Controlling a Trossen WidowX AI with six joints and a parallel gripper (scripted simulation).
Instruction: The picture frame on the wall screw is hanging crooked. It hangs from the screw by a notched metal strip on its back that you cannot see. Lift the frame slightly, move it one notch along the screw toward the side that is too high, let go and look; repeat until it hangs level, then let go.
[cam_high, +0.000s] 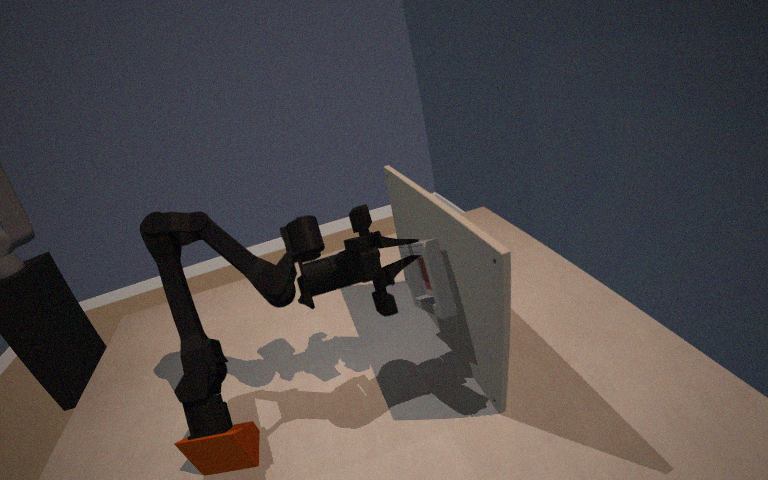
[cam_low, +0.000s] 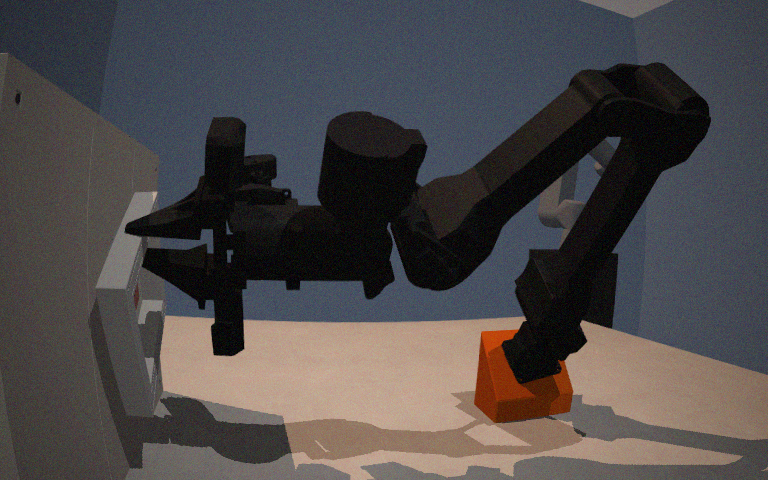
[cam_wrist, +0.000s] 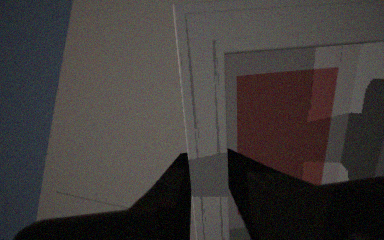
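My gripper tip is 20 mm to the left of the picture frame and 50 mm above it. Round my gripper tip: grey wall panel (20 mm ahead, 10 mm to the right, 60 mm below).
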